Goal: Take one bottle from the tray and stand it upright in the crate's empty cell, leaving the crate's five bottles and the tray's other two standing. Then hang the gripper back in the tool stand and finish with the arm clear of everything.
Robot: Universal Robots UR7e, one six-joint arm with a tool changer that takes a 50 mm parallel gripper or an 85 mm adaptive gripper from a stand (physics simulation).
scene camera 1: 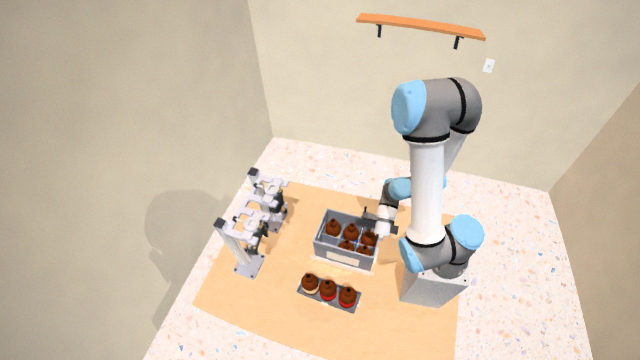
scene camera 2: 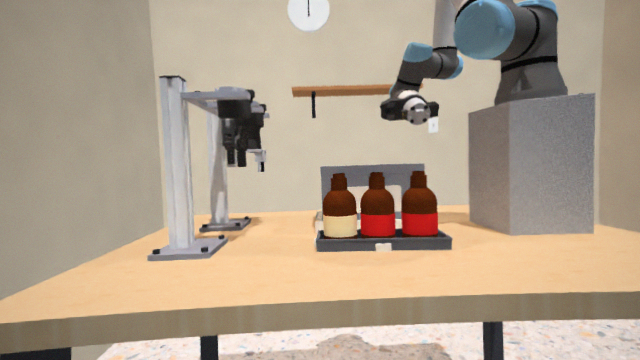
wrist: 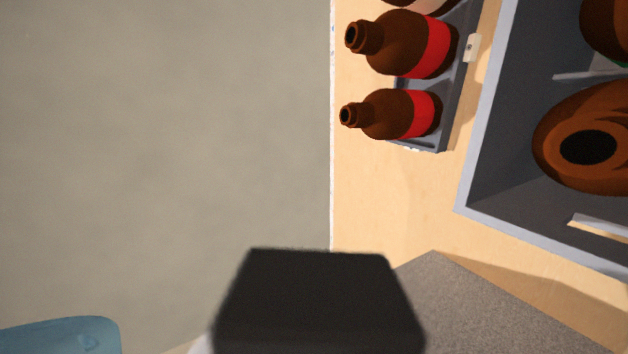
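Seen in the pictures: hand, its tool point: [scene camera 2: 418, 114]; arm's base, origin of its link: [scene camera 2: 529, 103].
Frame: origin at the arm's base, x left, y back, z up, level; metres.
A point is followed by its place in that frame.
Observation:
The arm's wrist flange [scene camera 1: 383, 230] @(y -0.261, x -0.049, z 0.026 m) [scene camera 2: 417, 114] @(y -0.270, x -0.039, z -0.012 m) is bare, tilted, above the crate's right end. Two grippers hang in the tool stand: the front one [scene camera 1: 255, 245] [scene camera 2: 236, 159] and the rear one [scene camera 1: 280, 207] @(y -0.710, x -0.099, z -0.075 m) [scene camera 2: 261, 164] @(y -0.710, x -0.131, z -0.132 m); their finger openings are unclear. A cream-label bottle [scene camera 1: 310, 284] @(y -0.489, x 0.154, z -0.199 m) [scene camera 2: 340, 210] @(y -0.503, x 0.172, z -0.235 m) and two red-label bottles, the middle one [scene camera 1: 328, 290] @(y -0.410, x 0.157, z -0.197 m) [scene camera 2: 377, 210] @(y -0.426, x 0.174, z -0.237 m) [wrist: 400, 45] @(y -0.408, x 0.109, z -0.209 m) and the right one [scene camera 1: 347, 297] @(y -0.328, x 0.164, z -0.197 m) [scene camera 2: 420, 210] @(y -0.339, x 0.181, z -0.239 m) [wrist: 390, 114] @(y -0.331, x 0.114, z -0.208 m), stand upright in the tray [scene camera 1: 357, 304] @(y -0.280, x 0.156, z -0.294 m) [scene camera 2: 350, 244] @(y -0.486, x 0.182, z -0.304 m) [wrist: 454, 100] @(y -0.349, x 0.092, z -0.307 m). The grey crate [scene camera 1: 320, 251] @(y -0.505, x -0.017, z -0.226 m) [scene camera 2: 332, 171] @(y -0.506, x -0.016, z -0.157 m) [wrist: 485, 105] @(y -0.335, x -0.016, z -0.144 m) holds five upright bottles; its front-left cell is empty.
The tool stand has a front post [scene camera 1: 232, 245] @(y -0.833, x 0.140, z -0.086 m) [scene camera 2: 177, 165] @(y -0.844, x 0.143, z -0.130 m) and a rear post [scene camera 2: 218, 175] @(y -0.839, x -0.137, z -0.160 m), left of crate and tray. The arm's grey pedestal [scene camera 1: 430, 290] @(y -0.022, x 0.088, z -0.106 m) [scene camera 2: 530, 165] @(y -0.054, x 0.089, z -0.156 m) stands right of the crate. An orange wall shelf [scene camera 1: 420, 25] [scene camera 2: 345, 90] is at the back.

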